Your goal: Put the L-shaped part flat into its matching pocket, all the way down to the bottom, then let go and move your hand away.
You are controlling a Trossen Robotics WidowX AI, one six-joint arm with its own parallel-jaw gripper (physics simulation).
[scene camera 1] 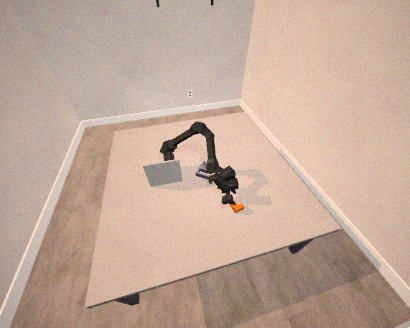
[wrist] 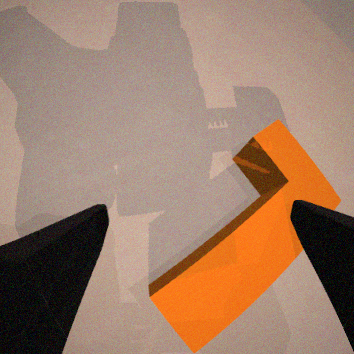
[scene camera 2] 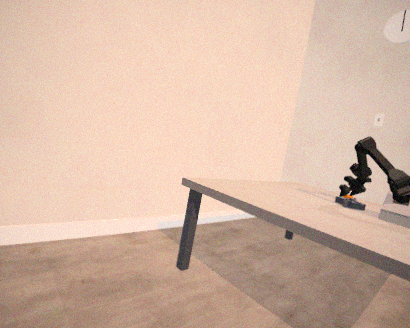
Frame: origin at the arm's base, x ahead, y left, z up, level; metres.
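Seen in the pictures: gripper, fingertip midpoint: point(scene camera 1: 235, 198) point(wrist: 201, 212) point(scene camera 2: 344, 196); arm's base at its link origin: point(scene camera 1: 169, 161) point(scene camera 2: 402, 199).
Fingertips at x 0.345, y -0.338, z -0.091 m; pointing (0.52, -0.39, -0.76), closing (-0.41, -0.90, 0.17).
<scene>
Offsets run from my fingertips to a thing's top centre. Level surfaces: height alone.
The orange L-shaped part {dx -0.012, dy -0.018, dz +0.006 m} point(scene camera 1: 239, 207) point(scene camera 2: 348, 197) point(wrist: 225, 250) lies flat on the table, apart from the dark blue pocket block {dx -0.104, dy +0.256, dz +0.024 m} point(scene camera 1: 202, 173) point(scene camera 2: 350, 203). In the wrist view its long arm runs from lower left to upper right, and its short arm points up and left. My gripper point(scene camera 1: 232, 201) point(wrist: 201, 212) is open and empty, low over the part. The right fingertip overlaps the part's outer edge near the corner in the wrist view; the left fingertip stands apart to its left. The arm partly hides the block in scene camera 1, and the pocket's shape cannot be made out.
A grey slab point(scene camera 1: 163, 174) point(scene camera 2: 396, 215) stands by the arm's base. The table {dz -0.024 m} point(scene camera 1: 165, 240) point(scene camera 2: 240, 194) has its front edge beyond the part in scene camera 1. The arm's shadow falls around the part. Walls stand beyond the table.
</scene>
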